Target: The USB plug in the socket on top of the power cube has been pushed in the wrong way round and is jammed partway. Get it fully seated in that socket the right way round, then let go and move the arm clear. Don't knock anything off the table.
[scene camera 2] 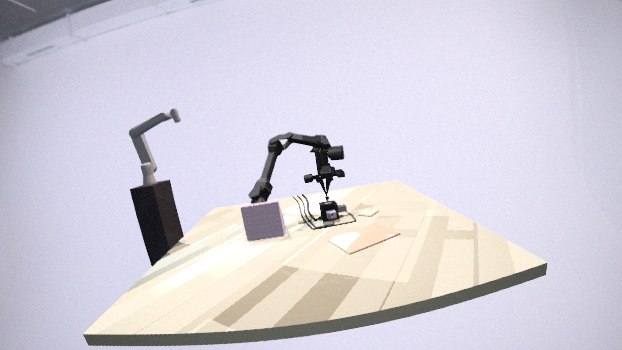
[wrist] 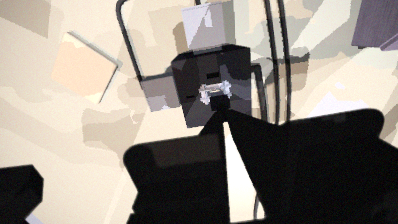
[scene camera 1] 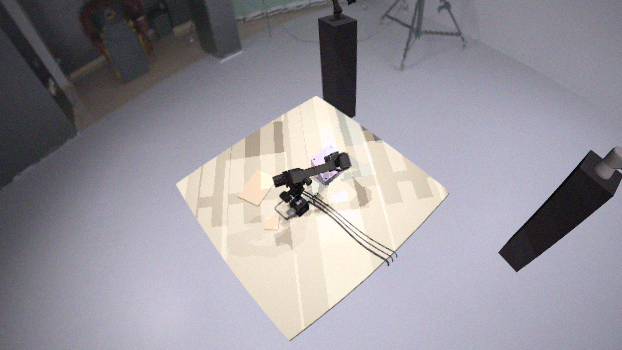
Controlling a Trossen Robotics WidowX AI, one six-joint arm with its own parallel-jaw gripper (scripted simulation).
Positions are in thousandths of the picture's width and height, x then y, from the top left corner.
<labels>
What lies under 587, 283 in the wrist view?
A black power cube.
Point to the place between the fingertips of the gripper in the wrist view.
At 562, 520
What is the gripper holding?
A silver USB plug.
</labels>
